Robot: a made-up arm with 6 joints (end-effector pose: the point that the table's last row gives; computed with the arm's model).
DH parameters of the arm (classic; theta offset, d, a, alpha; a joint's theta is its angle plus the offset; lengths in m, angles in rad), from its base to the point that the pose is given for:
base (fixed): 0.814 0 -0.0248 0
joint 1: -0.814 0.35 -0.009 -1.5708
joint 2: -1.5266 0 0.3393 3.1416
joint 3: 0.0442 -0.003 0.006 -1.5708
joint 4: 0 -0.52 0.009 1.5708
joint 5: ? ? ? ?
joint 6: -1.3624 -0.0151 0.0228 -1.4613
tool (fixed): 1.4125 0.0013 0 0
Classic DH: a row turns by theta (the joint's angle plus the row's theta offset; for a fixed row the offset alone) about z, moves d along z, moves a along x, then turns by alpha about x.
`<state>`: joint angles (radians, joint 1 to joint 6).
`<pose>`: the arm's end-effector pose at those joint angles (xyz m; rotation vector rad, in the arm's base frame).
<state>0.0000 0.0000 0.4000 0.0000 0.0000 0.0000</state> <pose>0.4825 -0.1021 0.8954 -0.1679 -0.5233 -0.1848</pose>
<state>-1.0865 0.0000 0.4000 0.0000 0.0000 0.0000</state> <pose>0.1412 -0.4992 0.8954 -0.4424 -0.3857 -1.2421</pose>
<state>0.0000 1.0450 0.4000 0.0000 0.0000 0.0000</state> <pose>0.7010 -0.1021 0.1839 -0.2376 0.5164 -0.0763</pose>
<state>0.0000 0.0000 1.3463 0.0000 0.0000 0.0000</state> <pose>0.1100 -0.1021 1.2101 -0.0707 -1.4642 -0.2611</pose>
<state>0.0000 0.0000 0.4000 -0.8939 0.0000 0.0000</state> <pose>0.5077 -0.0633 0.8357 0.7217 -0.4333 -0.0486</pose>
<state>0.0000 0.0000 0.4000 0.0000 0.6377 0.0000</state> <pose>0.4843 -0.1021 0.9095 -0.1062 -1.1575 -0.2387</pose>
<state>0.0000 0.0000 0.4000 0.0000 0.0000 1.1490</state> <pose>0.4760 -0.0836 0.9107 -1.3225 -0.5359 -0.3289</pose>
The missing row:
joint 5: 0 0.065 -0.023 -1.5708
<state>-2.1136 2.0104 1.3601 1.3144 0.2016 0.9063</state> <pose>-0.4177 -0.6705 -0.0681 -1.1866 1.7436 -0.4352</pose>
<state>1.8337 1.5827 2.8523 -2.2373 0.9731 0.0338</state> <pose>-0.2073 0.5078 0.8278 2.3601 1.4185 0.6528</pose>
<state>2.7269 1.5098 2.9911 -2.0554 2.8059 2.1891</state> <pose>-0.4052 0.1467 0.8582 -0.5248 1.1093 0.7565</pose>
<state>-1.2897 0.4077 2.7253 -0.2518 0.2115 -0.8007</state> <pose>-0.1438 0.1560 1.0775 -0.8401 -2.1089 0.3347</pose>
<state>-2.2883 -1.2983 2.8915 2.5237 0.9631 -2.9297</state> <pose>0.3968 0.3944 -0.0412 2.8717 0.7517 -0.3851</pose>
